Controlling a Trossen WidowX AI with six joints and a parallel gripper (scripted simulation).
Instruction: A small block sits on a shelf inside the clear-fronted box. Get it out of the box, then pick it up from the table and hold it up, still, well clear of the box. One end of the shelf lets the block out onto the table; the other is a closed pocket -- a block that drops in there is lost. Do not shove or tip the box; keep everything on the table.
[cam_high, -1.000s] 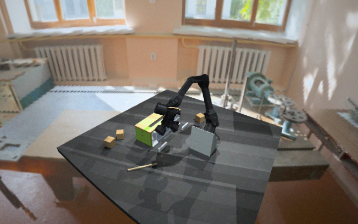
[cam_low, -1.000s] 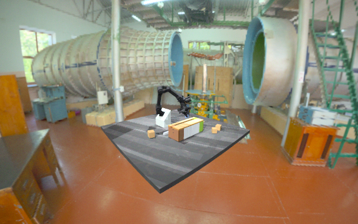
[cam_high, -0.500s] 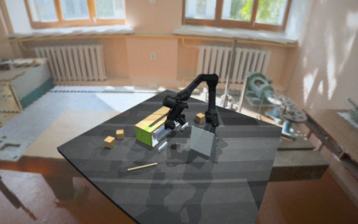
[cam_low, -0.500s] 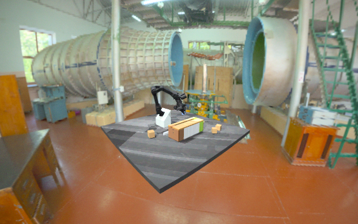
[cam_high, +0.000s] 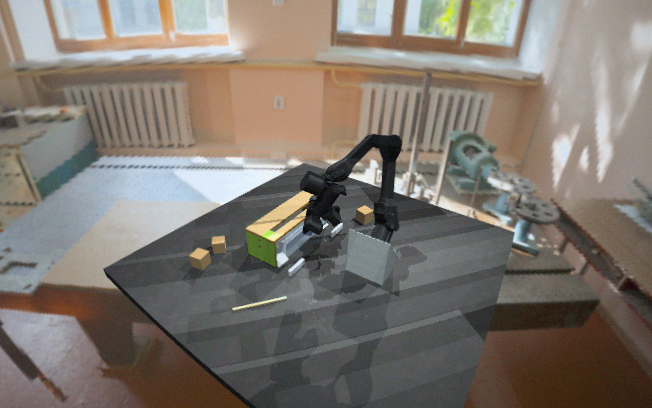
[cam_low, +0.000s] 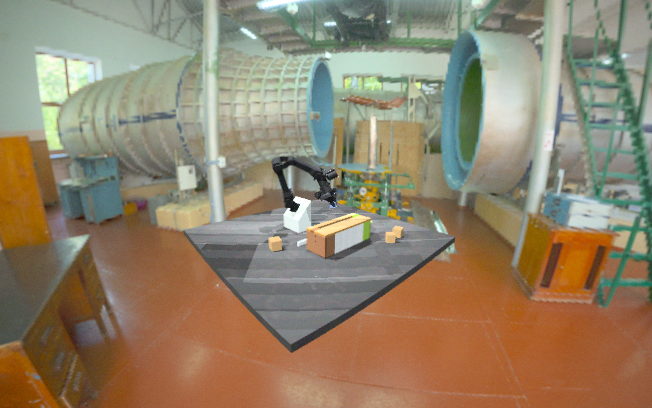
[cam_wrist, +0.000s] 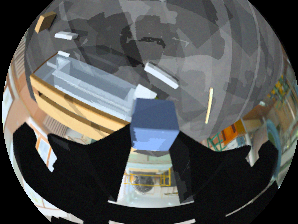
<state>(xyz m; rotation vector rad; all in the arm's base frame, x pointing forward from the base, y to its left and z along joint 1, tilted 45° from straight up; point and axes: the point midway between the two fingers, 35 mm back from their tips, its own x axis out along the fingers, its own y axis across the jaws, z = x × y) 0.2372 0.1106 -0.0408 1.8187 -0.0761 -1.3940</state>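
Right now my gripper tip is 1 cm to the left of the small blue block, 1 cm below it and 1 cm past it. Round my gripper tip: thin stick 25 cm to the left, 17 cm below, 2 cm ahead; box 12 cm to the right, 11 cm below, 11 cm ahead.
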